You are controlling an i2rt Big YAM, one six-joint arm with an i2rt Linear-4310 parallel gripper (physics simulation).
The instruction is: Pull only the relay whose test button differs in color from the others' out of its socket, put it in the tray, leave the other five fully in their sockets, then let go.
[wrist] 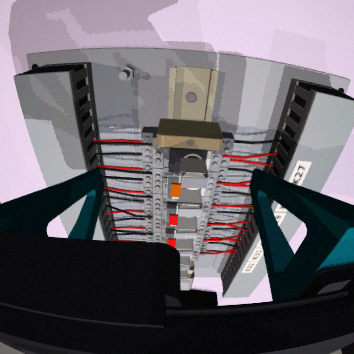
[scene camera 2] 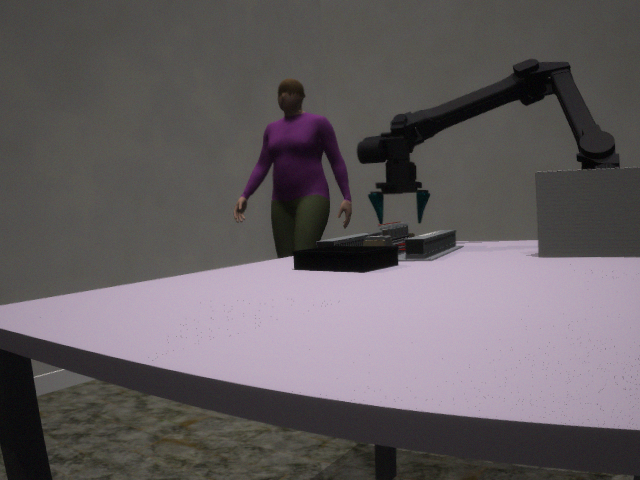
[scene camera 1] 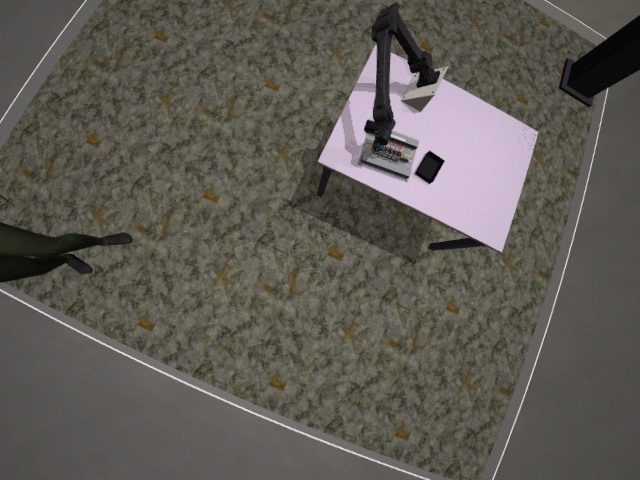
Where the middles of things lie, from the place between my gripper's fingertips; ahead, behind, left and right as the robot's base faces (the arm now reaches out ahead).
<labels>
Right now my hand is 20 mm above the clear-cased relay (wrist: 189, 177), 10 mm to the right of it and 10 mm past it. The rest, counted from my hand: grey panel (wrist: 250, 92): 90 mm to the left, 60 mm below, 20 mm behind; then tan end block (wrist: 207, 135): 40 mm below, 10 mm to the right, 10 mm behind.
</labels>
